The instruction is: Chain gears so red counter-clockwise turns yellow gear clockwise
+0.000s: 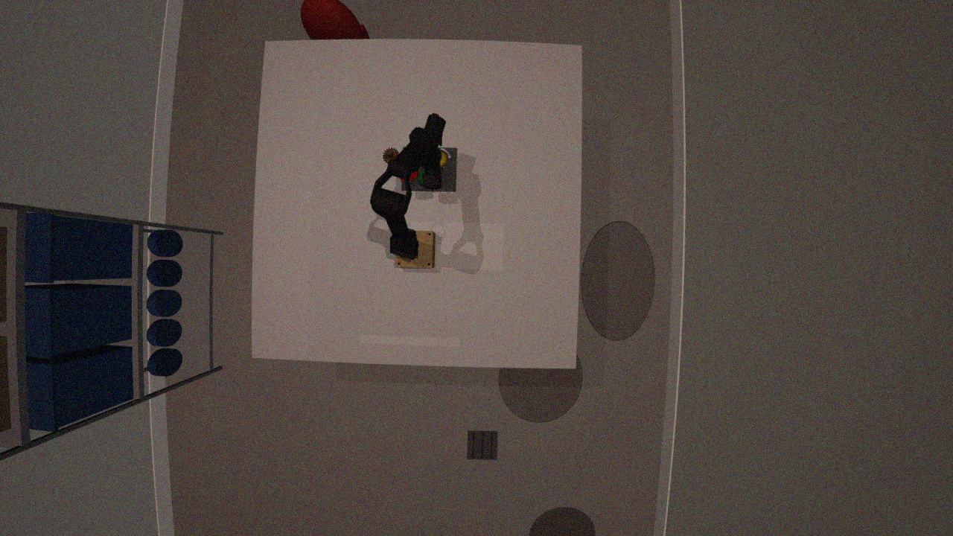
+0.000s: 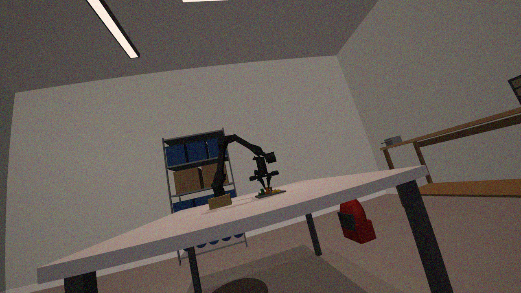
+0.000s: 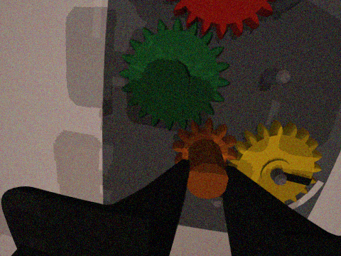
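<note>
Right now the small orange gear is 10 mm below my gripper tip. From my gripper tip the other things lie so: red gear: 10 mm behind, 100 mm to the left, 20 mm below; then green gear: 30 mm behind, 40 mm to the left, 20 mm below; then red arrow: 20 mm behind, 140 mm to the left, 30 mm below.
</note>
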